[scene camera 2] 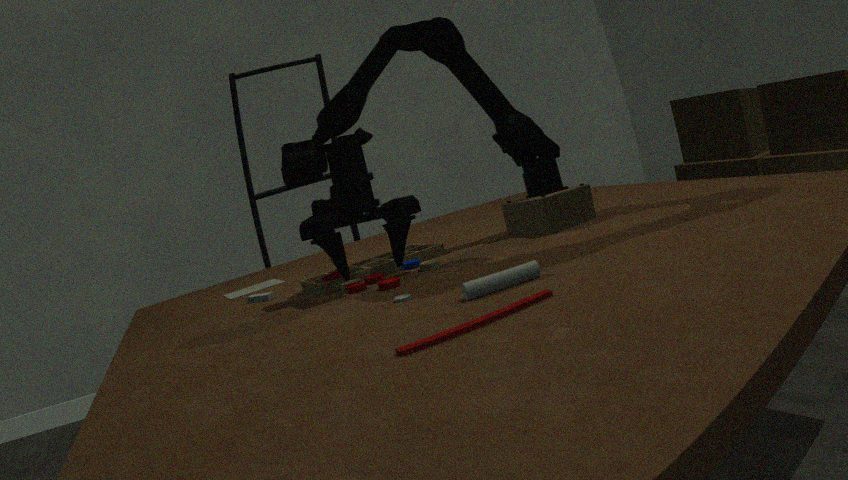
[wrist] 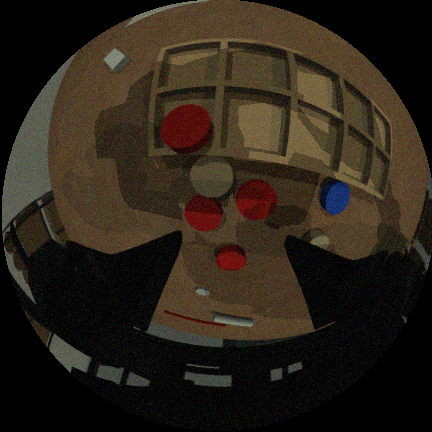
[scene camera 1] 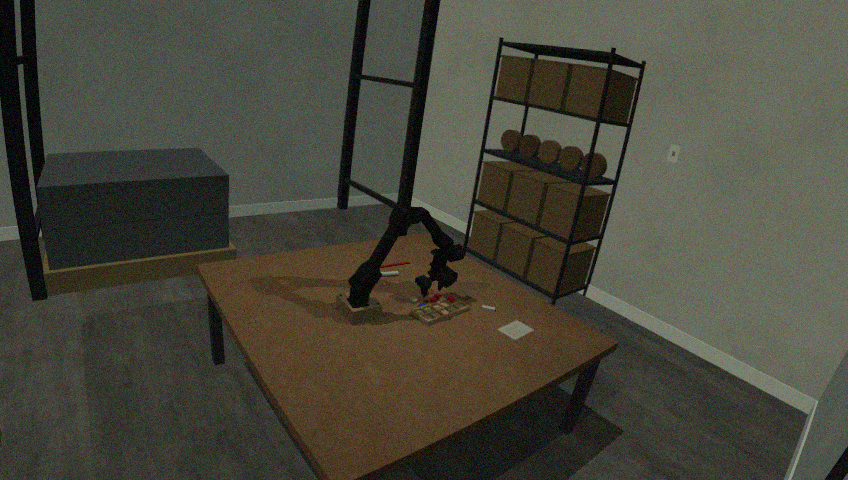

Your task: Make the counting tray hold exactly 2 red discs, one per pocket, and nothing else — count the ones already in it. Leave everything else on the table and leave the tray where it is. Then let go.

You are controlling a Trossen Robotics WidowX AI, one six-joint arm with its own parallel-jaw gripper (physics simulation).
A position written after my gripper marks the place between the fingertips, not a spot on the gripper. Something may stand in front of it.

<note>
My gripper [scene camera 2: 374,273] is open, with nothing in its grasp. Also in view: a blue disc [wrist: 334,195]. Also in view: a counting tray [wrist: 265,101].
My gripper also shows in the wrist view [wrist: 234,238] and in scene camera 1 [scene camera 1: 431,293].
</note>
